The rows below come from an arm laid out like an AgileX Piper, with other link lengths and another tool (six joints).
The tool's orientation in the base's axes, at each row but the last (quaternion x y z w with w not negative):
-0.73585, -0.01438, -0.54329, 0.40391
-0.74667, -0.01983, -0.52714, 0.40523
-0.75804, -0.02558, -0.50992, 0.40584
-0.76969, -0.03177, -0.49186, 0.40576
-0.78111, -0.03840, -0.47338, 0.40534
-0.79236, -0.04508, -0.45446, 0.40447
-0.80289, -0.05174, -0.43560, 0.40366
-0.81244, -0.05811, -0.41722, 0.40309
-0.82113, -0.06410, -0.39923, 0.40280
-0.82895, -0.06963, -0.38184, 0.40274
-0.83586, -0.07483, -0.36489, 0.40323
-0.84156, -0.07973, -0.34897, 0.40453
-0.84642, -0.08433, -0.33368, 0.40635
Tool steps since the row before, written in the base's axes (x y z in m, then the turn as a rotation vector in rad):
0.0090, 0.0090, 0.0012, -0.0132, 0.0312, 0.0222
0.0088, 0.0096, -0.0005, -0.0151, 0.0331, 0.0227
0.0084, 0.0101, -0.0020, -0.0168, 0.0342, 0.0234
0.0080, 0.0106, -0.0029, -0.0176, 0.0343, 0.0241
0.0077, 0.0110, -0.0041, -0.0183, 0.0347, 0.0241
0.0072, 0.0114, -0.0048, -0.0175, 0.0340, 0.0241
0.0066, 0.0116, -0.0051, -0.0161, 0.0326, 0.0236
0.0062, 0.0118, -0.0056, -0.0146, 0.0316, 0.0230
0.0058, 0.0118, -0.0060, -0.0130, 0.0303, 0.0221
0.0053, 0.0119, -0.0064, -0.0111, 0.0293, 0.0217
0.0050, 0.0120, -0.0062, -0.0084, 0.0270, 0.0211
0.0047, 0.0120, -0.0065, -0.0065, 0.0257, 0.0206
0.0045, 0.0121, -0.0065, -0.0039, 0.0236, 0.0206
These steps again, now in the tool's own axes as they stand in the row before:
0.0009, -0.0026, 0.0125, -0.0004, -0.0399, 0.0068
-0.0003, -0.0021, 0.0129, -0.0016, -0.0424, 0.0064
-0.0014, -0.0018, 0.0131, -0.0023, -0.0443, 0.0058
-0.0019, -0.0018, 0.0133, -0.0022, -0.0451, 0.0051
-0.0025, -0.0015, 0.0137, -0.0027, -0.0457, 0.0049
-0.0028, -0.0016, 0.0139, -0.0020, -0.0449, 0.0050
-0.0028, -0.0018, 0.0139, -0.0012, -0.0430, 0.0051
-0.0029, -0.0018, 0.0140, -0.0004, -0.0414, 0.0055
-0.0029, -0.0017, 0.0141, 0.0003, -0.0393, 0.0059
-0.0030, -0.0017, 0.0141, 0.0016, -0.0375, 0.0064
-0.0026, -0.0020, 0.0140, 0.0035, -0.0345, 0.0064
-0.0025, -0.0019, 0.0141, 0.0048, -0.0325, 0.0067
-0.0022, -0.0020, 0.0141, 0.0070, -0.0301, 0.0064

